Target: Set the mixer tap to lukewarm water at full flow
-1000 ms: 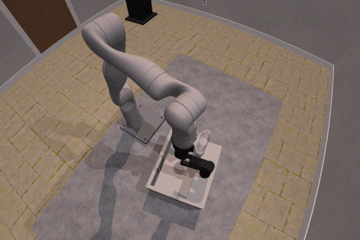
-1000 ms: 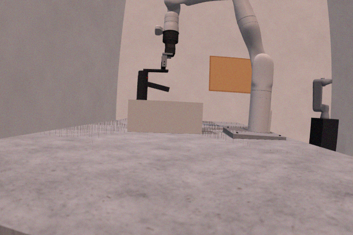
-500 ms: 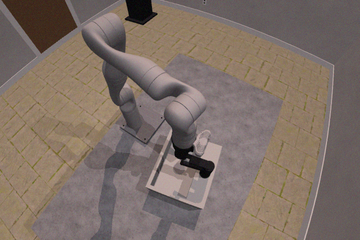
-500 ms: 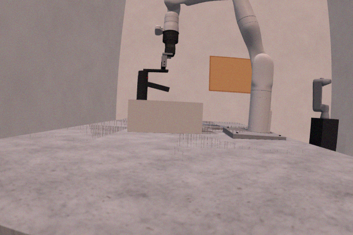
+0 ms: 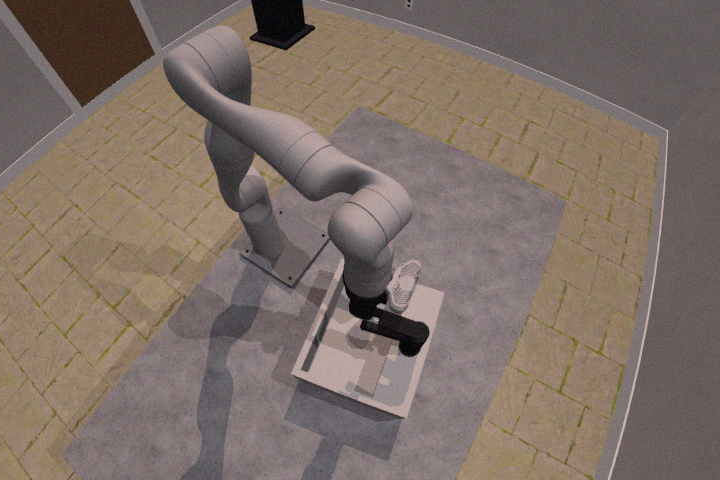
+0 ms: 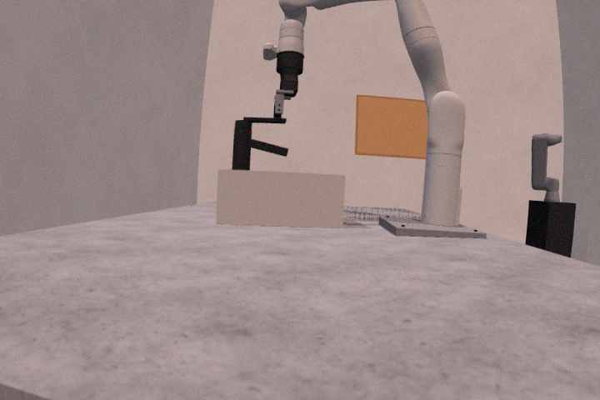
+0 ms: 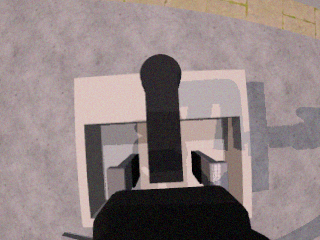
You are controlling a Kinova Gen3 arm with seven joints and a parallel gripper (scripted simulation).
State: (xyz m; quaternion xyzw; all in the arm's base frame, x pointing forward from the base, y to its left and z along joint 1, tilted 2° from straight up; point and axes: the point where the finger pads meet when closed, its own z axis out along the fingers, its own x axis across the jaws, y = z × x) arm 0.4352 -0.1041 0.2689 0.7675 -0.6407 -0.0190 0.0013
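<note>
The lever lies 40 mm ahead of my hand, 10 mm to the left of it and 30 mm below it. Also, from my hand: black mixer tap: 60 mm ahead, 10 mm to the left, 80 mm below; then sink basin: 20 mm behind, 260 mm below.
</note>
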